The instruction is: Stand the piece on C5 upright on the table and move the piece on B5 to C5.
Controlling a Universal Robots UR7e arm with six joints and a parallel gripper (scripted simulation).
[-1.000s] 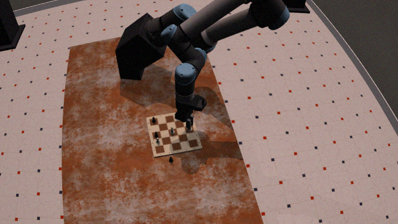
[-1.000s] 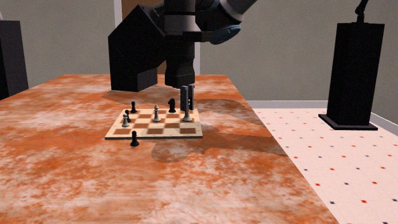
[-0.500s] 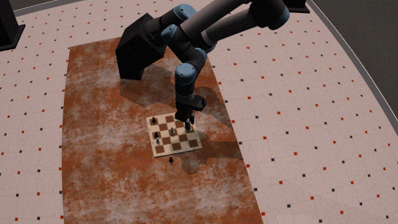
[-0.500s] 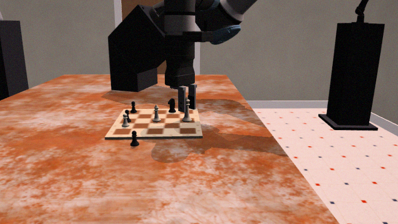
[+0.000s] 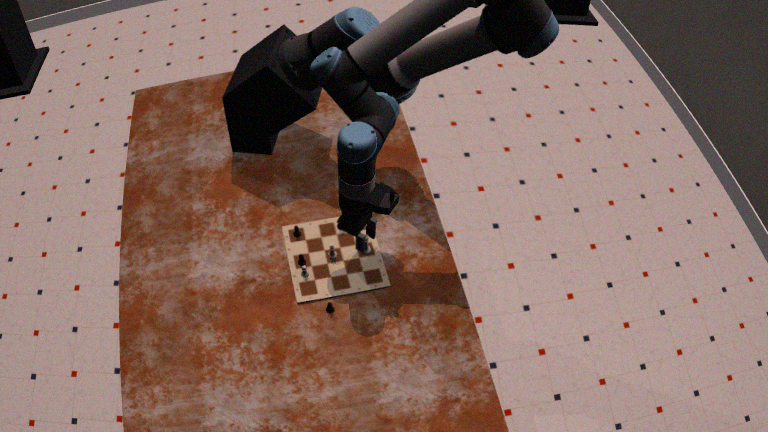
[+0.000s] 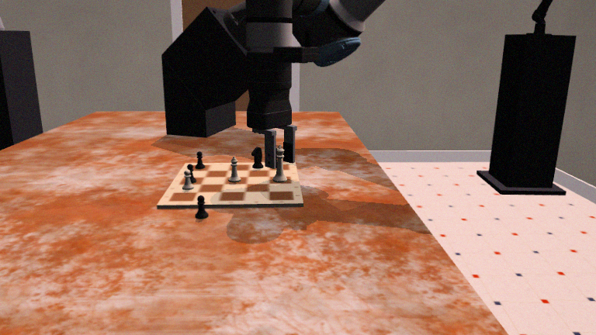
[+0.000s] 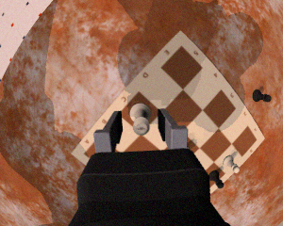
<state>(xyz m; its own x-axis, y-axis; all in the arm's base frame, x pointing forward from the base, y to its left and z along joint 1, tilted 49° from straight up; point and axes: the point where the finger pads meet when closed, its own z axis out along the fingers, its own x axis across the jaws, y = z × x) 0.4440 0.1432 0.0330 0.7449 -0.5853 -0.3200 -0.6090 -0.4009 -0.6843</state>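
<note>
Now: hand 1 cm above the white queen. Also, from my hand: black knight (7 cm behind, 5 cm to the right, 3 cm below); then chessboard (1 cm ahead, 8 cm to the right, 5 cm below); then white bishop (1 cm ahead, 8 cm to the right, 2 cm below).
</note>
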